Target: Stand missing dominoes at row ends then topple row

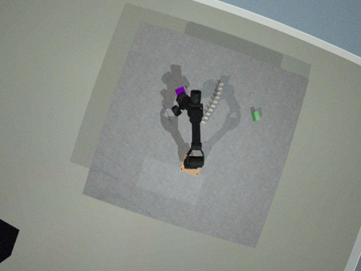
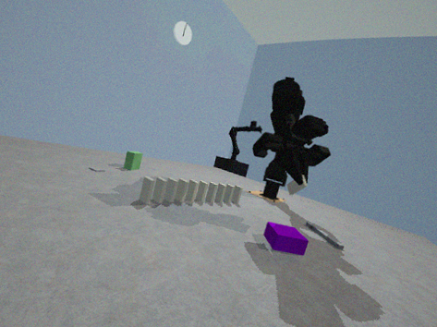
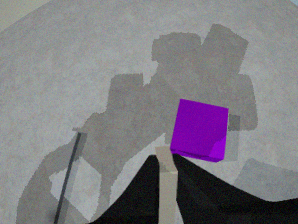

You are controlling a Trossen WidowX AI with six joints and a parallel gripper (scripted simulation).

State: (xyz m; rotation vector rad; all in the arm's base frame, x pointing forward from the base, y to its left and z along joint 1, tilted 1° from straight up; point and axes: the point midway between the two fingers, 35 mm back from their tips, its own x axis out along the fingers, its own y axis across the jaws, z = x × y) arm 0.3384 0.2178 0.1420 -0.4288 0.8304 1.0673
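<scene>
My gripper tip is 120 mm past the thin rod, 50 mm to the right of it and 110 mm above it. Round my gripper tip: flat grey piece (260 mm ahead, 440 mm to the right, 110 mm below).
</scene>
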